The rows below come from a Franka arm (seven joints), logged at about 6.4 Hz.
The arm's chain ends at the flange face. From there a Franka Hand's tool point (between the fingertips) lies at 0.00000 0.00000 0.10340 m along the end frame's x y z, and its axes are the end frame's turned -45 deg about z.
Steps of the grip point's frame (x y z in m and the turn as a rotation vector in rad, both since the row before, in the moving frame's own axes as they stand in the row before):
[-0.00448 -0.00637 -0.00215 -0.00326 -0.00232 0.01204]
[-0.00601 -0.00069 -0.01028 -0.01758 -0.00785 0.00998]
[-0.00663 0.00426 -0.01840 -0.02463 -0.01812 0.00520]
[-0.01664 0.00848 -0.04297 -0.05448 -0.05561 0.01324]
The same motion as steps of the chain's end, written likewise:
[-0.00774 -0.00174 -0.00215 -0.00395 0.00066 0.01204]
[-0.00544 0.00190 -0.01026 -0.01798 0.00688 0.00998]
[-0.00214 0.00457 -0.01835 -0.03023 0.00460 0.00520]
[-0.00563 0.00972 -0.04266 -0.07785 -0.00080 0.01324]

